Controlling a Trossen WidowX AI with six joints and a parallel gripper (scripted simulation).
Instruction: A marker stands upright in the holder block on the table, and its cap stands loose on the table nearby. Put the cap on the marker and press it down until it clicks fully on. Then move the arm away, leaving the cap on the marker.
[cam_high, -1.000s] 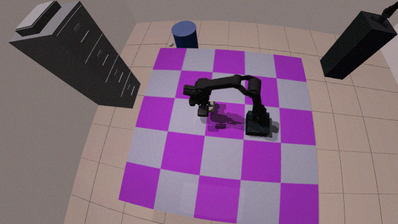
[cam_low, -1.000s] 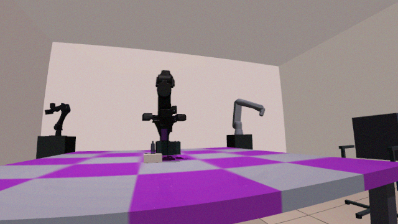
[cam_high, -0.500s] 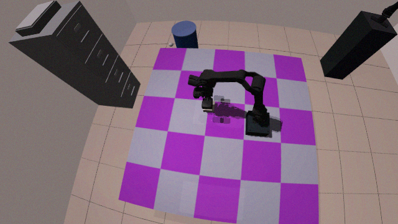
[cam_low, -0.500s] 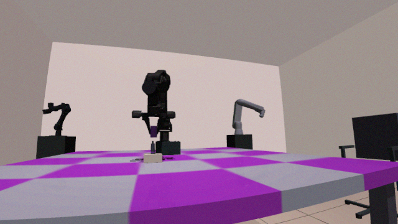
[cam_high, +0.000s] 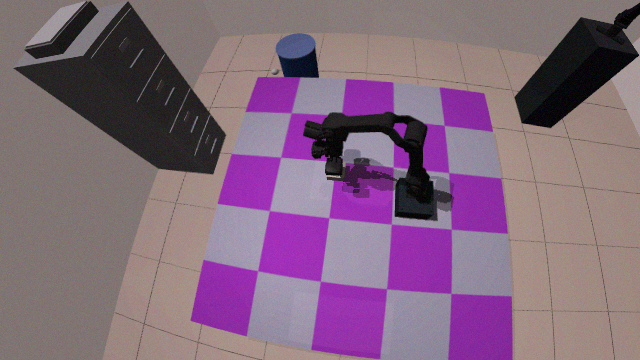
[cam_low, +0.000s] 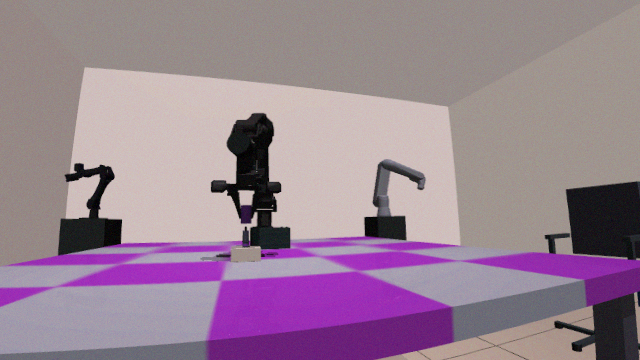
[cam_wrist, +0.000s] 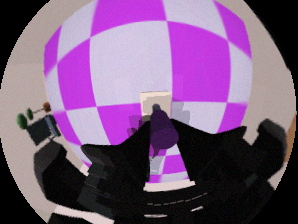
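Now: gripper tip 90 mm above the cream holder block. From my gripper tip the other things lie so: purple cap 10 mm above.
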